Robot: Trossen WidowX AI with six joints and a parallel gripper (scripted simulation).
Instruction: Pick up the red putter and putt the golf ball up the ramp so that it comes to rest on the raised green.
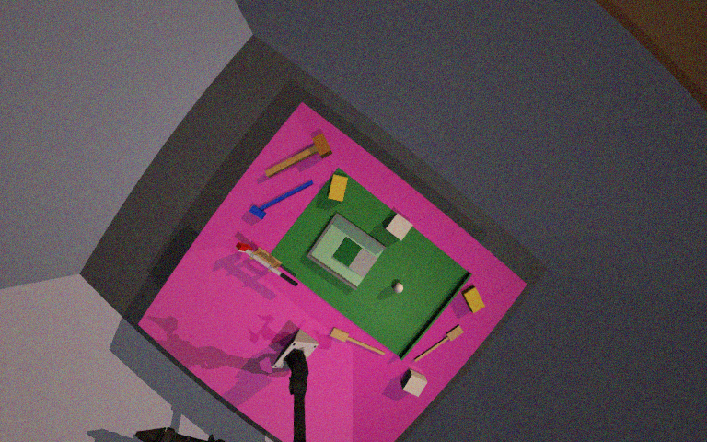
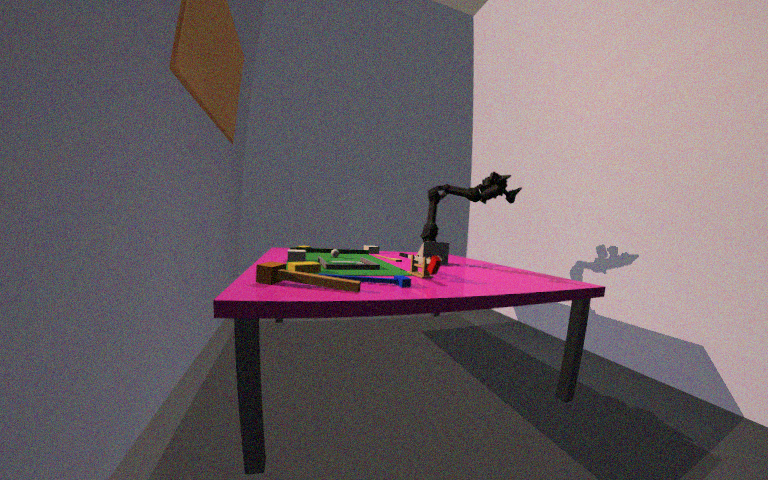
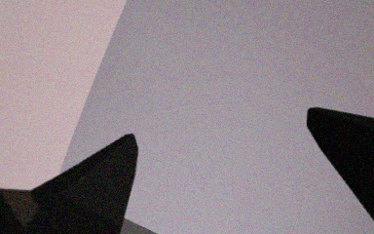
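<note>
The red putter is 52 cm ahead of my gripper tip, 38 cm below it and 11 cm to the left of it. From my gripper tip the other things lie so: green mat: 81 cm ahead, 44 cm below, 21 cm to the right; blue putter: 75 cm ahead, 42 cm below, 26 cm to the left; wooden stand: 52 cm ahead, 40 cm below, 13 cm to the left.
</note>
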